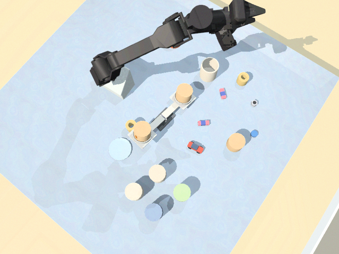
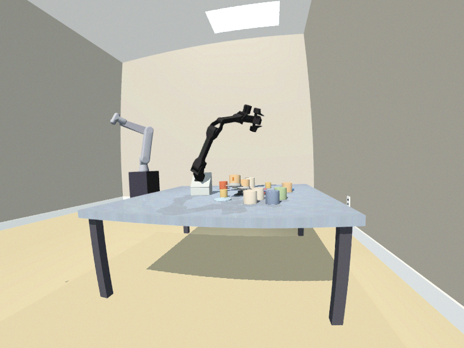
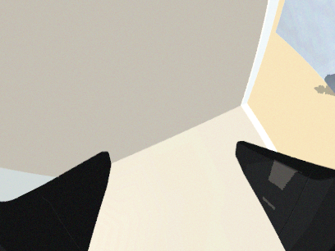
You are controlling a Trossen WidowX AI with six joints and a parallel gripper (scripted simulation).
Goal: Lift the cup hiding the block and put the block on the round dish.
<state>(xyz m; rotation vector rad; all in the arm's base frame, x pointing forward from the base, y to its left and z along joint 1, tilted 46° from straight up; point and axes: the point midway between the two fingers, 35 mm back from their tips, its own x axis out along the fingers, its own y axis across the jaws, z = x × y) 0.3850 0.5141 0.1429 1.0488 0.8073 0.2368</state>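
My gripper tip is 14 cm past the grey-white block, 15 cm to the left of it and 51 cm above it. From my gripper tip the other things lie so: orange cylinder (35 cm behind, 5 cm to the left, 51 cm below); then nut (13 cm ahead, 3 cm to the left, 54 cm below); then red car (4 cm ahead, 30 cm to the right, 54 cm below).
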